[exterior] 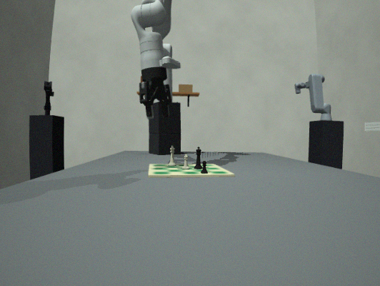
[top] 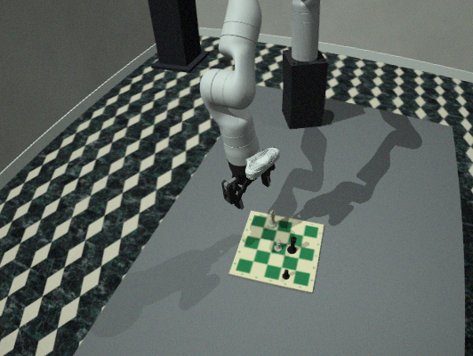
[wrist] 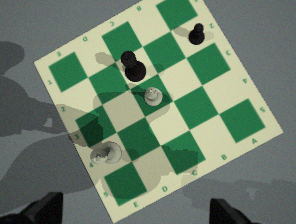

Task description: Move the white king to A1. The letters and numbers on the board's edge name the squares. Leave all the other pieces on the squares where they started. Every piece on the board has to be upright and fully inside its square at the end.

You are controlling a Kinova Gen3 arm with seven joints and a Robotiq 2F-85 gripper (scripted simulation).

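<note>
The white king lies 120 mm below my hand, 40 mm to the left of it and 40 mm behind it. The rest, counted from my hand: small white piece (130 mm below, 80 mm to the left, 30 mm ahead); then tall black piece (120 mm to the left, 120 mm below, 30 mm ahead); then chessboard (160 mm below, 90 mm to the left, 30 mm ahead).
</note>
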